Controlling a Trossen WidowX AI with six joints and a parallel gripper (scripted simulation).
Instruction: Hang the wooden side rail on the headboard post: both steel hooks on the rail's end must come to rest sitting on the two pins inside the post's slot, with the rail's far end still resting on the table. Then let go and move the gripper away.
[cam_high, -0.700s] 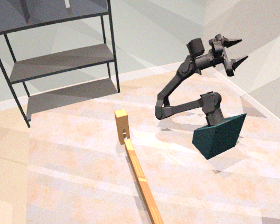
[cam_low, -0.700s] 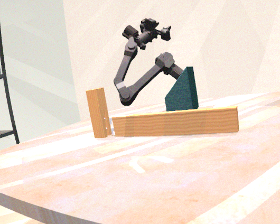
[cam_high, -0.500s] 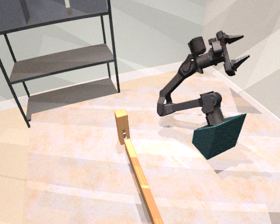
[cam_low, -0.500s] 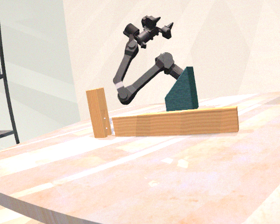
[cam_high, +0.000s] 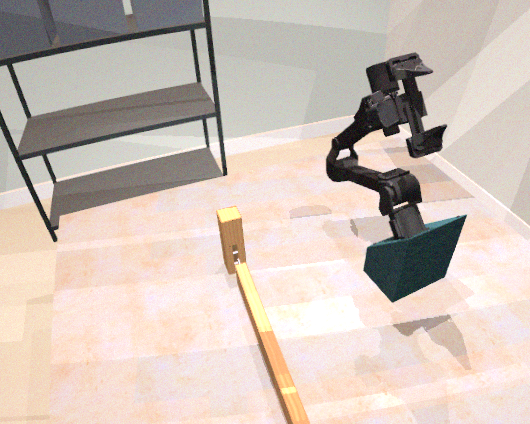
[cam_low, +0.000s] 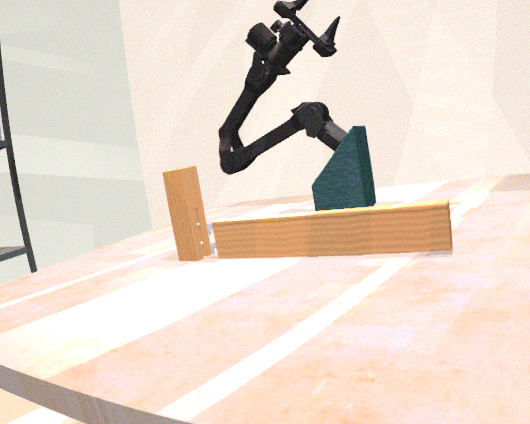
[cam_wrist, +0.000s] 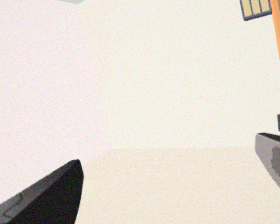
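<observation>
My gripper tip is now 43 cm above the headboard post, 33 cm short of it and 24 cm to the left of it.
</observation>
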